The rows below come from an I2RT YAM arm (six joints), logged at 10 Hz.
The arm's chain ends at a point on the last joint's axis. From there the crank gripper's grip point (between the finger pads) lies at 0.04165 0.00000 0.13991 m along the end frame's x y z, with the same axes.
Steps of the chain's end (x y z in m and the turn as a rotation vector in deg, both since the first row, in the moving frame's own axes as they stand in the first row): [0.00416, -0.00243, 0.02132, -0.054, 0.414, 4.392]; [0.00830, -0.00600, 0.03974, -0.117, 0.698, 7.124]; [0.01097, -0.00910, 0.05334, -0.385, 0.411, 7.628]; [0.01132, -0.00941, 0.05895, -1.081, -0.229, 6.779]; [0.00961, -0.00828, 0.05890, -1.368, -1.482, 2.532]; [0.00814, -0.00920, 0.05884, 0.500, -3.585, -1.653]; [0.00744, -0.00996, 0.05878, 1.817, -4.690, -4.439]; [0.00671, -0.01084, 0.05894, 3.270, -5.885, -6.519]
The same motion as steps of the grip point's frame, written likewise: [0.00504, 0.00093, 0.02101, -0.054, 0.414, 4.392]; [0.00966, -0.00044, 0.03922, -0.117, 0.698, 7.124]; [0.01154, -0.00257, 0.05302, -0.385, 0.411, 7.628]; [0.01031, -0.00189, 0.05904, -1.081, -0.229, 6.779]; [0.00586, -0.00317, 0.05987, -1.368, -1.482, 2.532]; [-0.00072, -0.01151, 0.06116, 0.500, -3.585, -1.653]; [-0.00442, -0.01722, 0.06159, 1.817, -4.690, -4.439]; [-0.00854, -0.02281, 0.06210, 3.270, -5.885, -6.519]
